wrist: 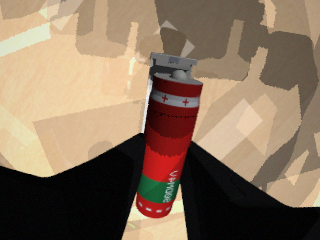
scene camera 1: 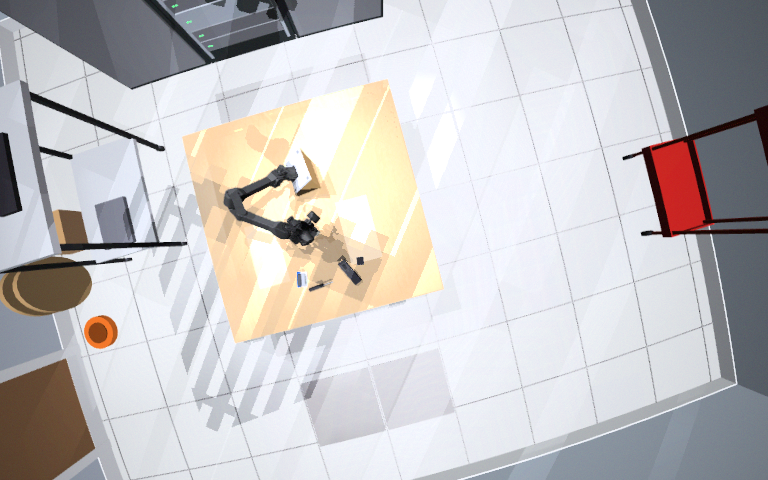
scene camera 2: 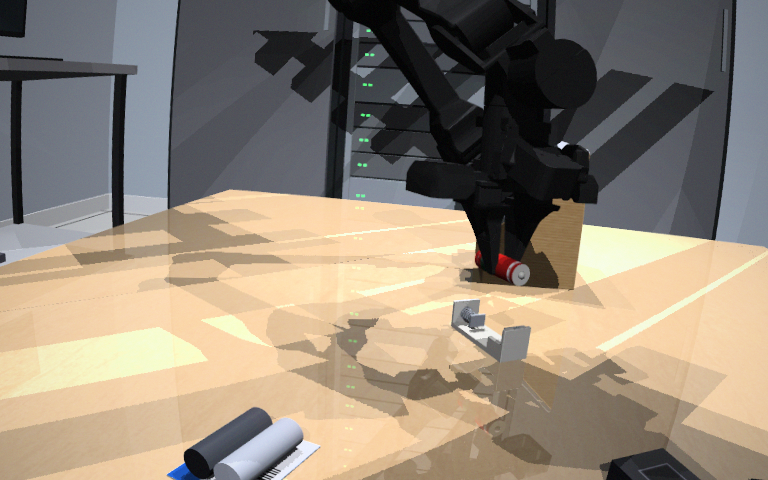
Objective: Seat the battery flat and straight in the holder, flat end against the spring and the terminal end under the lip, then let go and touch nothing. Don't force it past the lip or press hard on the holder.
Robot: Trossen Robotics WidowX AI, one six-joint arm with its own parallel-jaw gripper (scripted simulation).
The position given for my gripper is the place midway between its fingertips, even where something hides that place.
I see my gripper (scene camera 2: 500, 273).
My gripper also shows in the wrist view (wrist: 164, 145).
